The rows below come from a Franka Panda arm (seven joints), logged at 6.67 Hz.
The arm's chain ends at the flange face. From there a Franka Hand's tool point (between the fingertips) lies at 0.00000 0.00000 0.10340 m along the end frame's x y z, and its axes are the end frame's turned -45 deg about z.
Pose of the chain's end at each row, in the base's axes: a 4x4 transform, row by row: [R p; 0 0 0 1], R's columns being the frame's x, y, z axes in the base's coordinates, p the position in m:
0.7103 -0.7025 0.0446 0.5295; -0.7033 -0.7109 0.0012 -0.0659; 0.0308 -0.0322 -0.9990 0.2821; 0 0 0 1
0.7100 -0.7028 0.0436 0.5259; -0.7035 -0.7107 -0.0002 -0.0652; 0.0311 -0.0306 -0.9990 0.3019; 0 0 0 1
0.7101 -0.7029 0.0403 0.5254; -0.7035 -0.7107 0.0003 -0.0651; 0.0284 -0.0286 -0.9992 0.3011; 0 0 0 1
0.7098 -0.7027 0.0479 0.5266; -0.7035 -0.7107 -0.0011 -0.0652; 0.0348 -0.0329 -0.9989 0.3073; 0 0 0 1
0.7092 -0.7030 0.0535 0.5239; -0.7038 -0.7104 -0.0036 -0.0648; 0.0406 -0.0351 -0.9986 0.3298; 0 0 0 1
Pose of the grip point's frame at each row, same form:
0.9990 0.0055 0.0446 0.5341; 0.0054 -1.0000 0.0012 -0.0658; 0.0445 -0.0010 -0.9990 0.1788; 0 0 0 1
0.9990 0.0051 0.0436 0.5304; 0.0051 -1.0000 -0.0002 -0.0652; 0.0436 0.0004 -0.9990 0.1986; 0 0 0 1
0.9991 0.0051 0.0403 0.5296; 0.0051 -1.0000 0.0003 -0.0651; 0.0403 -0.0001 -0.9992 0.1978; 0 0 0 1
0.9988 0.0050 0.0479 0.5316; 0.0051 -1.0000 -0.0011 -0.0653; 0.0479 0.0013 -0.9989 0.2040; 0 0 0 1
0.9986 0.0044 0.0535 0.5294; 0.0047 -1.0000 -0.0036 -0.0652; 0.0535 0.0039 -0.9986 0.2265; 0 0 0 1

